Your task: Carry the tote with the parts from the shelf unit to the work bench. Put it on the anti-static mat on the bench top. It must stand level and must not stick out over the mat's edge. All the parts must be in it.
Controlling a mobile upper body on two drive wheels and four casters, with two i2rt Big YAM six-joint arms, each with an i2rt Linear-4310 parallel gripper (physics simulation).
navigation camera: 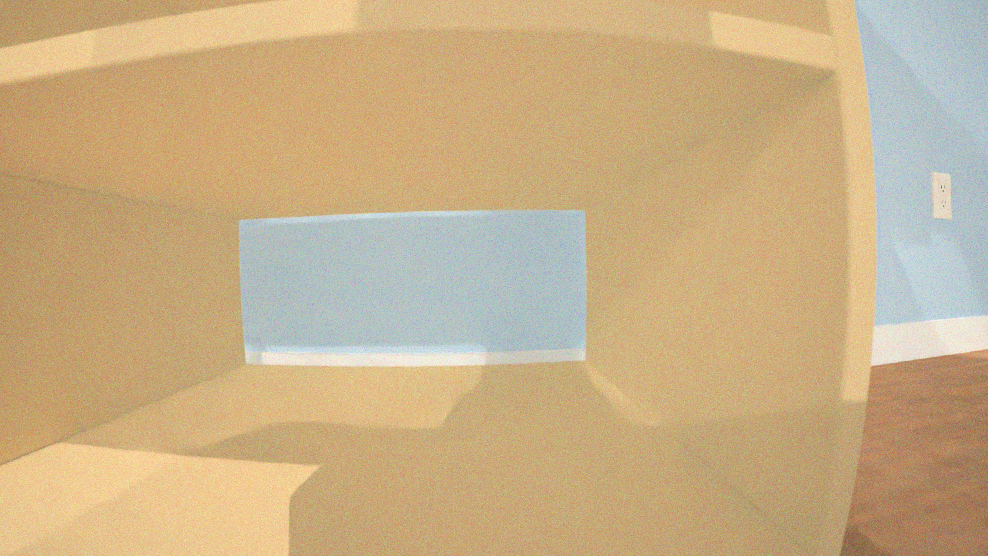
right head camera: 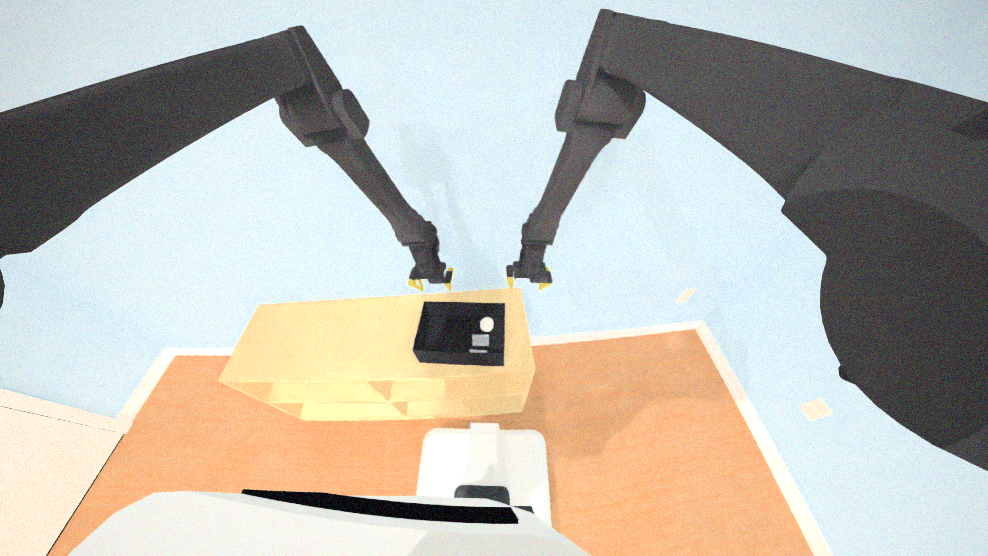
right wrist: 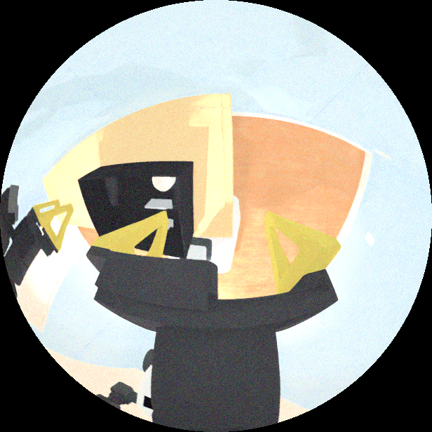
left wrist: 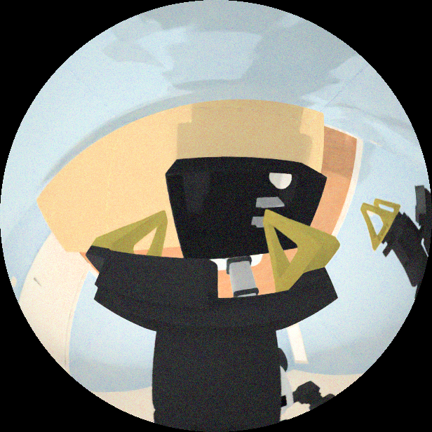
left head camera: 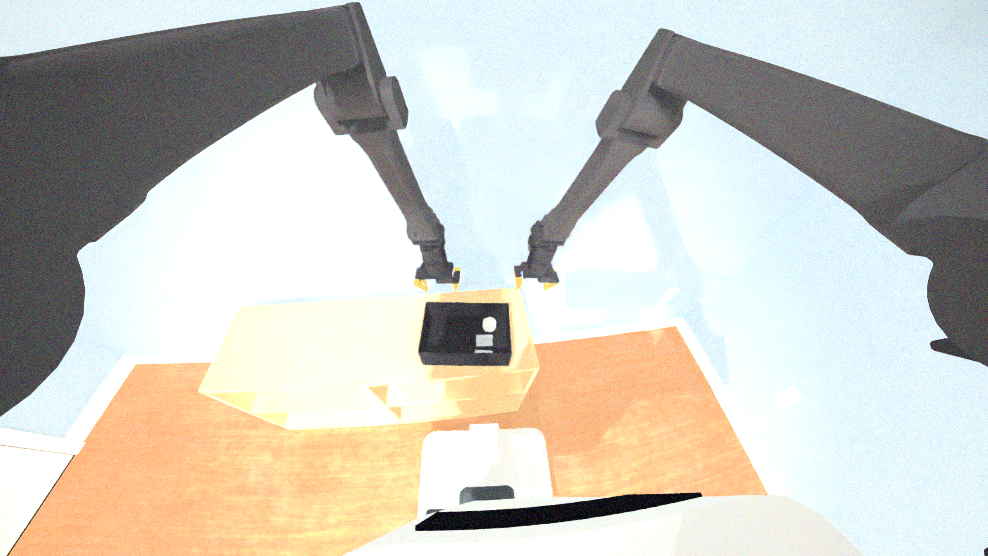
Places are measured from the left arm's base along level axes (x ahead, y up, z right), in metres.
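Pixels of known places: left gripper, between the fingertips: (right head camera: pixel 436 289) (left head camera: pixel 441 290); right gripper, between the fingertips: (right head camera: pixel 525 289) (left head camera: pixel 530 288).
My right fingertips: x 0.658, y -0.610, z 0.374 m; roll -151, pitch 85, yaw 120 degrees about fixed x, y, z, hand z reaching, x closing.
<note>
Behind a point stands the place of what it marks.
The black tote (left head camera: pixel 449 335) {x 0.587, y -0.796, z 0.092 m} (right head camera: pixel 445 331) {x 0.600, y -0.796, z 0.084 m} (left wrist: pixel 225 210) (right wrist: pixel 135 195) stands on the top board of the pale wooden shelf unit (left head camera: pixel 310 345) {x 0.538, y -0.800, z -0.430 m} (right head camera: pixel 324 338) {x 0.552, y -0.800, z -0.406 m} (left wrist: pixel 115 175) (right wrist: pixel 150 130), near its right end. In it are a white round part (left head camera: pixel 489 323) {x 0.624, y -0.773, z 0.240 m} (right head camera: pixel 486 323) {x 0.623, y -0.773, z 0.240 m} (left wrist: pixel 280 180) (right wrist: pixel 163 183) and a grey part (left head camera: pixel 484 340) {x 0.561, y -0.787, z 0.220 m} (right head camera: pixel 480 340) {x 0.561, y -0.791, z 0.219 m} (left wrist: pixel 269 202) (right wrist: pixel 159 204), with another grey piece beside it. My left gripper (left head camera: pixel 437 284) {x 0.654, y -0.612, z 0.075 m} (right head camera: pixel 431 284) {x 0.654, y -0.612, z 0.075 m} is open, above and beyond the tote's far side, apart from it. My right gripper (left head camera: pixel 534 283) {x 0.658, y -0.610, z 0.374 m} (right head camera: pixel 527 283) {x 0.658, y -0.610, z 0.374 m} is open, beyond the tote's far right corner. The bench and mat do not show.
The shelf unit (navigation camera: pixel 860 207) {x 0.454, y -1.150, z 0.402 m} fills most of the navigation view, close in front, with an open compartment. My white base (left head camera: pixel 456 456) {x 0.217, y -1.150, z 0.107 m} (right head camera: pixel 449 456) {x 0.207, y -1.150, z 0.087 m} stands on the wooden floor (left head camera: pixel 635 414) {x 0.380, y -1.409, z 1.090 m} (right head camera: pixel 642 414) {x 0.416, y -1.410, z 1.078 m} near the shelf's front. A blue wall (navigation camera: pixel 918 276) {x 0.925, y -1.210, z 1.240 m} rises behind the shelf.
</note>
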